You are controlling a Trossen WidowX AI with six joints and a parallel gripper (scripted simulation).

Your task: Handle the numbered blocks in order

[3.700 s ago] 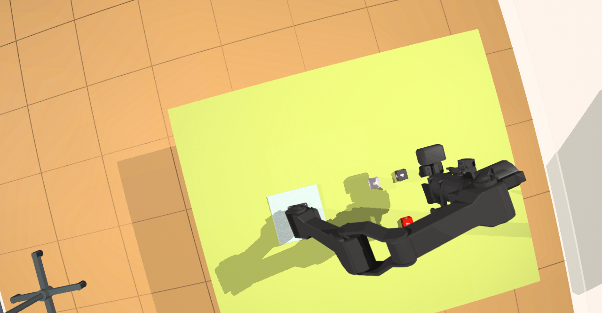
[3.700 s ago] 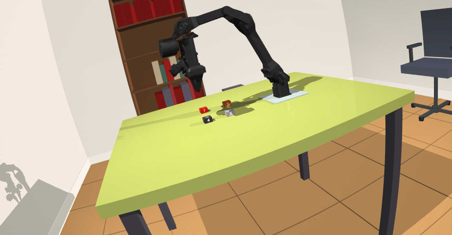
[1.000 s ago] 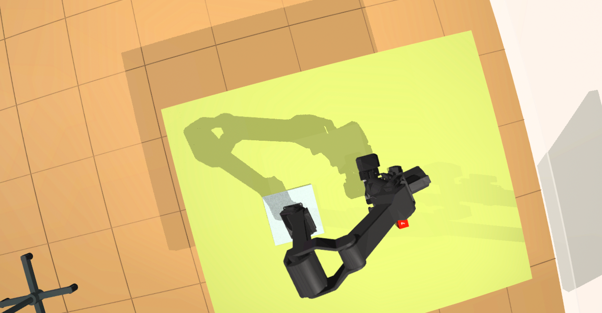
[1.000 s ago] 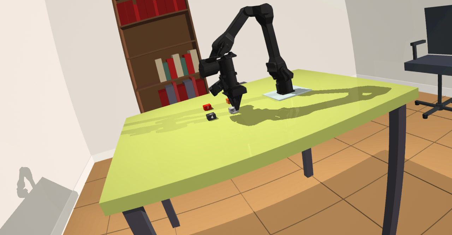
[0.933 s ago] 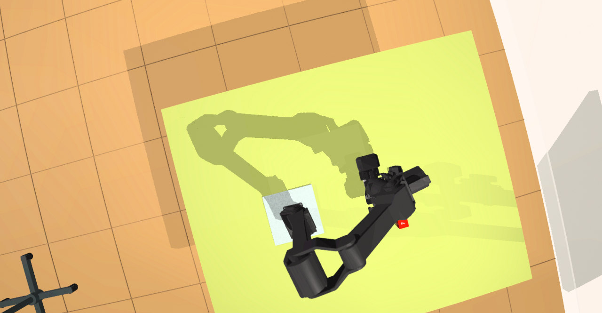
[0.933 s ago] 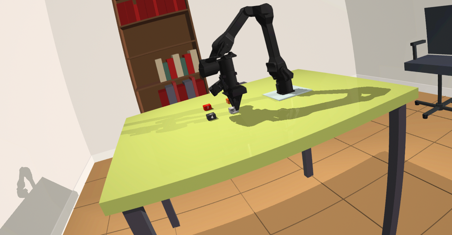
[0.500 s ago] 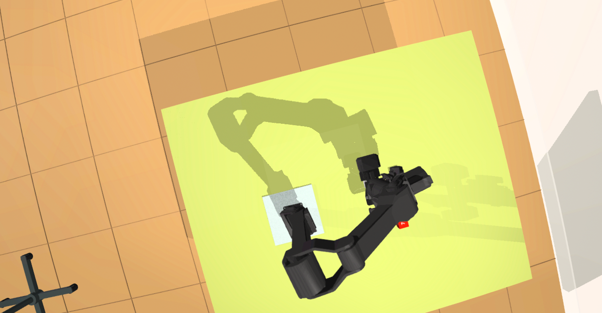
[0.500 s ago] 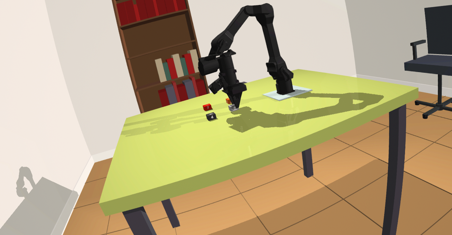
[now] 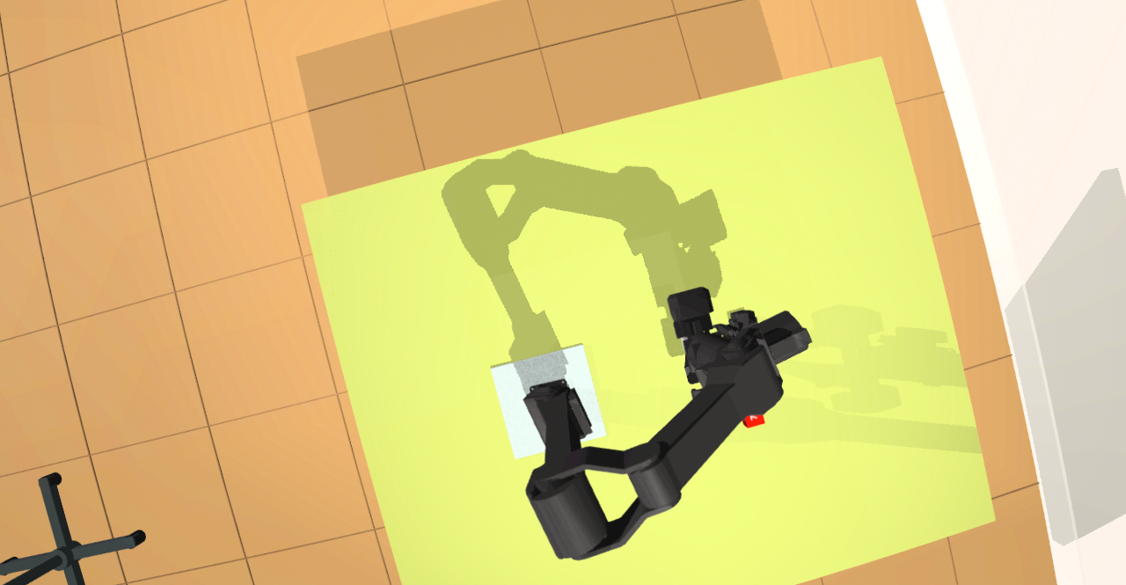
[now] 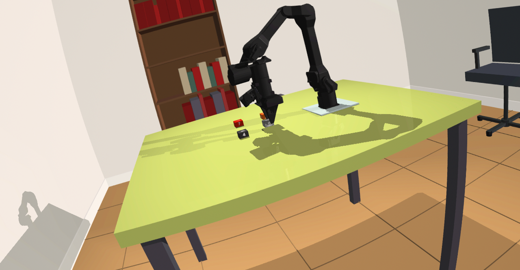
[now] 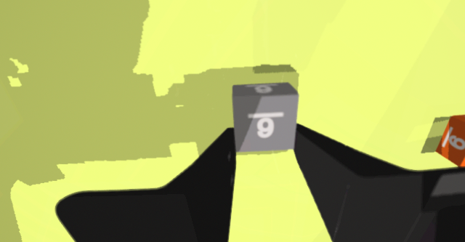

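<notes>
Now: the red block 90 mm ahead of my gripper tip, 160 mm to the right of it and 10 mm below it. Round my gripper tip: grey block (10 mm ahead); black block (100 mm ahead, 10 mm below); orange block (20 mm behind, 160 mm to the right, 10 mm below).
</notes>
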